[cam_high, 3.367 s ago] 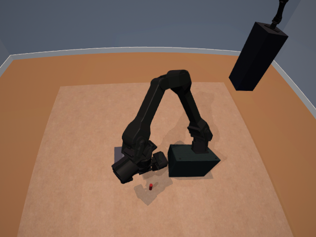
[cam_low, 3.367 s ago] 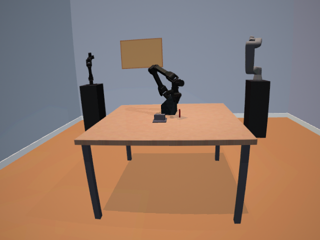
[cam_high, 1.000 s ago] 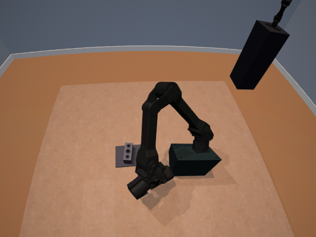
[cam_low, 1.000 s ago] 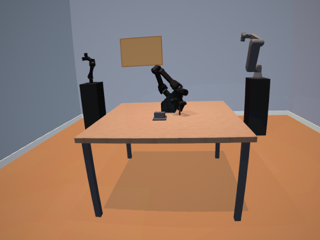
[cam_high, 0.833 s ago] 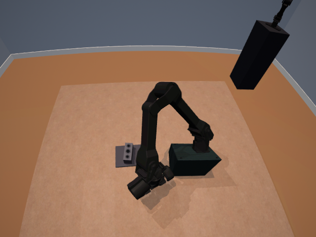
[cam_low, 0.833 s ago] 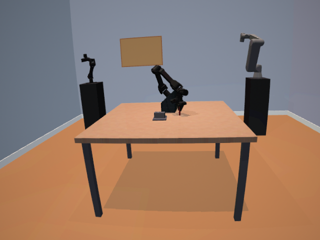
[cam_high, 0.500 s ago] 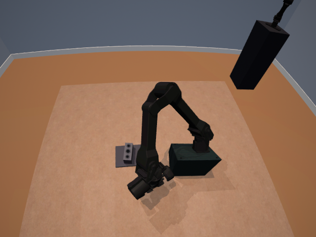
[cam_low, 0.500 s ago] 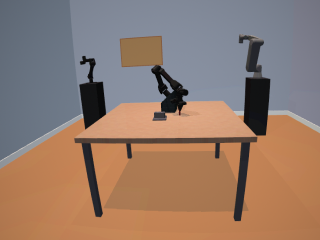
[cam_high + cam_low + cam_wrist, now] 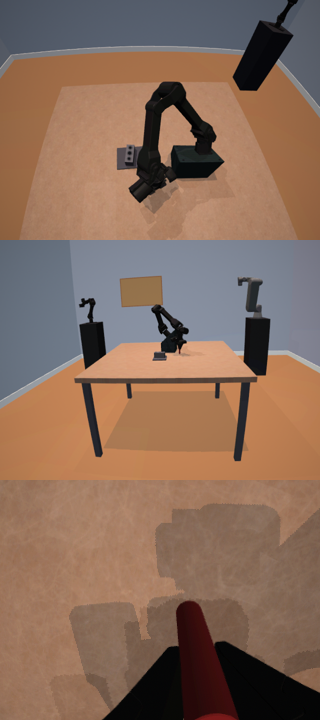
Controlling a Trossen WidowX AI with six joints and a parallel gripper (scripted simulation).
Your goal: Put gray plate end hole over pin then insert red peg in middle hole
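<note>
The gray plate lies 11 cm ahead of my gripper tip, 18 cm to the right of it and 1 cm below it. Round my gripper tip: dark square base 11 cm ahead, 16 cm to the right, 5 cm below; then red peg right at my gripper tip.
</note>
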